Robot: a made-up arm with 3 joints. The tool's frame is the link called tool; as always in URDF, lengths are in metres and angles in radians. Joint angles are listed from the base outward. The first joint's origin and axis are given. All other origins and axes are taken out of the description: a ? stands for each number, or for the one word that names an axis. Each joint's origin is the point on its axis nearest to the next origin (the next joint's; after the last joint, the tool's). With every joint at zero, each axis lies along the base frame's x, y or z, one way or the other. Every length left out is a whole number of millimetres.
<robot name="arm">
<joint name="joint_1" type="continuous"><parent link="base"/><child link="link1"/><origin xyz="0 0.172 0.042" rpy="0 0 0"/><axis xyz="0 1 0"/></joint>
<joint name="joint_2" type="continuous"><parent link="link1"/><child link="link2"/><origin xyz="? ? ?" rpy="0 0 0"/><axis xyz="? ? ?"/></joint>
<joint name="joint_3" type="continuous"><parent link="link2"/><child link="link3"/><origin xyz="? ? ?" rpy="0 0 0"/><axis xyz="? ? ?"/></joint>
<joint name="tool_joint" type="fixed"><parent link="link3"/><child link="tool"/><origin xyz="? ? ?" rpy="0 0 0"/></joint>
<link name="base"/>
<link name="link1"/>
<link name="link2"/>
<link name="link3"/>
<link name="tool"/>
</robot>
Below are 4 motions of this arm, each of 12 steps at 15 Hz.
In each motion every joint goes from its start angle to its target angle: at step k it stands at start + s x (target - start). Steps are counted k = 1, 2, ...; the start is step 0. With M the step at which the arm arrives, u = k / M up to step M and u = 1 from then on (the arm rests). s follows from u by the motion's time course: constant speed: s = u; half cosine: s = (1 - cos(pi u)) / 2; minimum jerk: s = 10 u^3 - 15 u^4 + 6 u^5.
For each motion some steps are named. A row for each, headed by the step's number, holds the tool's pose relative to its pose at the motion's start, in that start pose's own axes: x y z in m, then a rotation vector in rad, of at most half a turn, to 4 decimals.
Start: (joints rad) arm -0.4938 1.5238 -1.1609
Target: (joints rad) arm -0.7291 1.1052 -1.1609
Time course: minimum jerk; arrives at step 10
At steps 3, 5, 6, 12:
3: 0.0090 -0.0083 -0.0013 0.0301 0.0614 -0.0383
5: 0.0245 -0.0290 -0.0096 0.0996 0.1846 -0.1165
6: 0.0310 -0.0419 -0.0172 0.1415 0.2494 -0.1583
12: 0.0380 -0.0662 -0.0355 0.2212 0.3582 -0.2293

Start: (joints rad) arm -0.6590 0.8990 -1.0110
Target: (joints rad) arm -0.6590 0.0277 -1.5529
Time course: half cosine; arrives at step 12
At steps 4, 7, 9, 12:
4: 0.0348 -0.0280 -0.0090 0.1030 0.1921 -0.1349
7: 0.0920 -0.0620 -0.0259 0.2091 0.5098 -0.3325
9: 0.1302 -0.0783 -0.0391 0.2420 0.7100 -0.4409
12: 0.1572 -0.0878 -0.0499 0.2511 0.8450 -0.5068

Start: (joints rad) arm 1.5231 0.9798 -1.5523
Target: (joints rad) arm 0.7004 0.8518 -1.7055
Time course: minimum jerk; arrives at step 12
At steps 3, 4, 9, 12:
3: -0.0248 -0.0132 -0.0156 0.0481 0.0127 -0.0863
4: -0.0511 -0.0243 -0.0321 0.0982 0.0266 -0.1742
9: -0.2254 -0.0322 -0.1428 0.4429 0.1327 -0.7231
12: -0.2506 -0.0241 -0.1589 0.4983 0.1510 -0.8026

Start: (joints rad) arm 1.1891 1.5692 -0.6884
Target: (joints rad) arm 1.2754 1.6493 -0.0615
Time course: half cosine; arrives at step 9
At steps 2, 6, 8, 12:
2: 0.0207 -0.0047 0.0013 -0.0074 -0.0057 0.0834
6: 0.1366 0.0025 0.0121 -0.0538 -0.0283 0.5347
8: 0.1753 0.0179 0.0169 -0.0722 -0.0326 0.6913
12: 0.1804 0.0205 0.0175 -0.0748 -0.0331 0.7128

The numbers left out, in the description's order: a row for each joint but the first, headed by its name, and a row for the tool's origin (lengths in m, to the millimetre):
joint_2: xyz -0.092 0 0.073, axis -1 0 0
joint_3: xyz 0 0.02 0.377, axis 0 0 1
tool: xyz -0.095 -0.26 0

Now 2 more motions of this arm.
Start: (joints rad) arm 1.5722 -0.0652 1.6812
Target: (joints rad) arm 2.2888 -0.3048 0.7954
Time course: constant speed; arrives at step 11
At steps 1, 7, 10, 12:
1: -0.0327 -0.0188 -0.0136 0.0633 -0.0263 -0.0854
7: -0.2030 -0.0683 -0.1166 0.4785 -0.0717 -0.6172
10: -0.2648 -0.0582 -0.1611 0.6995 -0.0165 -0.8864
12: -0.2814 -0.0518 -0.1724 0.7737 0.0143 -0.9753

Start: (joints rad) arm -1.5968 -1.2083 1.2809
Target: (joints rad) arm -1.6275 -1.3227 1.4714
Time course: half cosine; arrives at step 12
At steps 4, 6, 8, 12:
4: 0.0030 -0.0065 -0.0036 0.0050 -0.0283 0.0548
6: 0.0064 -0.0123 -0.0069 0.0088 -0.0568 0.1097
8: 0.0101 -0.0175 -0.0098 0.0115 -0.0854 0.1647
12: 0.0140 -0.0220 -0.0122 0.0131 -0.1142 0.2196

